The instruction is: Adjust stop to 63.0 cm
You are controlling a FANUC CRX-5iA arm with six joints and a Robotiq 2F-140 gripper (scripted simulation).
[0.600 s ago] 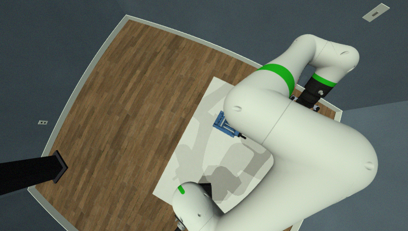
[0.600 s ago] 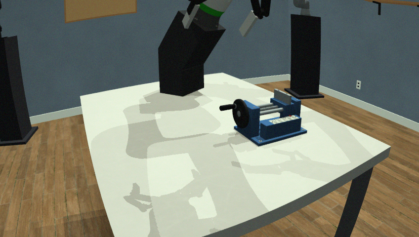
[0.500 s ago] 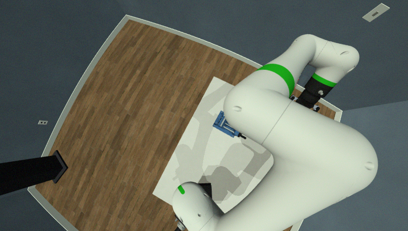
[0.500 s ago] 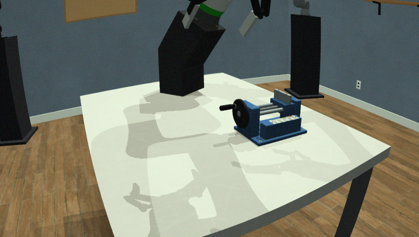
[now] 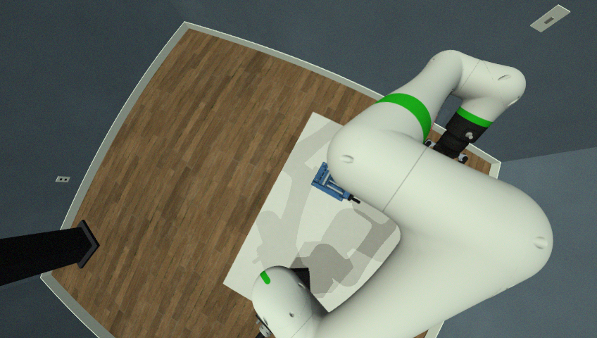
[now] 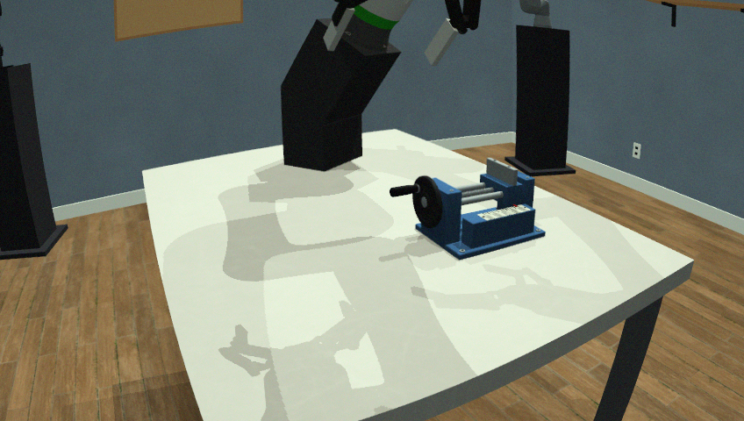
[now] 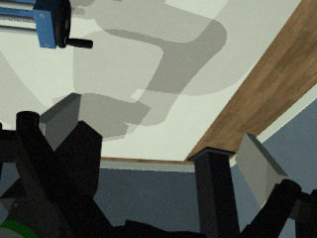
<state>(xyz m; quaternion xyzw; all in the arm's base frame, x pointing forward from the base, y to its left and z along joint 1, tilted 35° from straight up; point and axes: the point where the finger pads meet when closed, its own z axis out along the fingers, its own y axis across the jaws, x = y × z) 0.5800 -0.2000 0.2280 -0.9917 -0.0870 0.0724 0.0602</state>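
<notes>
The handwheel lies 180 mm behind my hand, 90 mm to the left of it and 260 mm below it. Round my hand: stop block 190 mm behind, 270 mm to the left, 260 mm below.
</notes>
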